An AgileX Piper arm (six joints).
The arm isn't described. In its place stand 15 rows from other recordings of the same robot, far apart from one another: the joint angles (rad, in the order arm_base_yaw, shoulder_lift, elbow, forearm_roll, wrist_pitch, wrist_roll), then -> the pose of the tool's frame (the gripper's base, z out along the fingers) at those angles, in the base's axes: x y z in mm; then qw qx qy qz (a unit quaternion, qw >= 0).
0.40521 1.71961 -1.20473 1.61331 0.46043 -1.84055 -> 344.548 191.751 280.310 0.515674 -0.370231 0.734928 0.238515
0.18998 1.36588 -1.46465 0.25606 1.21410 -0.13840 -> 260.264 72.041 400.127 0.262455 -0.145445 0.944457 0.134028
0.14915 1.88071 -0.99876 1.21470 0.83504 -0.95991 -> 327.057 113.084 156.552 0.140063 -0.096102 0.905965 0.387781
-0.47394 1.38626 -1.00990 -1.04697 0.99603 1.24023 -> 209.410 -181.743 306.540 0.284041 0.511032 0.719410 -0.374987
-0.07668 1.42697 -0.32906 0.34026 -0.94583 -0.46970 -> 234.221 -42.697 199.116 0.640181 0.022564 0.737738 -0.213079
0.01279 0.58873 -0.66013 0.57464 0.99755 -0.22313 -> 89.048 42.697 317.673 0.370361 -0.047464 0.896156 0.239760
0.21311 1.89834 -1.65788 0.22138 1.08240 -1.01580 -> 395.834 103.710 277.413 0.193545 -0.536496 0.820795 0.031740
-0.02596 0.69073 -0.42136 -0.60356 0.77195 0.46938 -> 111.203 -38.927 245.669 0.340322 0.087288 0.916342 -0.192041
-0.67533 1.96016 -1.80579 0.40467 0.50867 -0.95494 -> 378.642 -280.924 328.729 0.444140 -0.013475 0.867447 -0.223819
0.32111 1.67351 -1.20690 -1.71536 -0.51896 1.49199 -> 345.929 162.133 292.199 0.500827 -0.357915 0.752253 0.234915
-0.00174 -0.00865 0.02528 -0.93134 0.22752 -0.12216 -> 55.119 -16.567 192.816 0.556869 -0.307236 0.662112 -0.396371
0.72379 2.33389 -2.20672 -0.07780 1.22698 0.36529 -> 380.378 327.290 225.777 0.149130 -0.183403 0.970586 0.045684
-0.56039 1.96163 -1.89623 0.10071 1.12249 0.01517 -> 372.604 -224.073 316.128 0.237257 0.285884 0.928303 -0.015250
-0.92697 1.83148 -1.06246 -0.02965 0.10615 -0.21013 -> 229.567 -306.358 180.445 0.317636 0.312030 0.870103 -0.211342
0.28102 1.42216 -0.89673 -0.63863 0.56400 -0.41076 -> 282.649 51.408 253.510 0.250468 -0.504265 0.786989 -0.252251
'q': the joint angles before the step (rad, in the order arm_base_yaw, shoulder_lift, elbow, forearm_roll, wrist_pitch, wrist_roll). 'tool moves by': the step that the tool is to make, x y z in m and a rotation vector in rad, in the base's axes. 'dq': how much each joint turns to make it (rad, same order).
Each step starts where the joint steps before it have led.
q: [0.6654 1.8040 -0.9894 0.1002 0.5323 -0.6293]
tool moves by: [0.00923 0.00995 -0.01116 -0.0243 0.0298 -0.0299]
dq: [0.0093 0.0701 -0.0587 -0.0266 0.0244 0.0612]
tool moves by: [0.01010 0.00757 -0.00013 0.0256 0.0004 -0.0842]
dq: [0.0000 0.0326 -0.0500 -0.0080 -0.0018 0.0933]
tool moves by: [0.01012 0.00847 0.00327 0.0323 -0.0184 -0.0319]
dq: [0.0000 0.0245 -0.0513 0.0072 -0.0087 0.0282]
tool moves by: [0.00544 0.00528 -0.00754 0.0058 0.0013 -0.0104]
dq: [0.0016 0.0365 -0.0243 0.0041 -0.0152 0.0090]
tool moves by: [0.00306 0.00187 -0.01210 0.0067 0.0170 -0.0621]
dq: [0.0000 0.0365 -0.0048 -0.0072 -0.0253 0.0693]
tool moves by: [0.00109 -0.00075 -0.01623 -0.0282 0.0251 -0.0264]
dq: [0.0000 0.0430 -0.0006 -0.0285 -0.0065 0.0481]
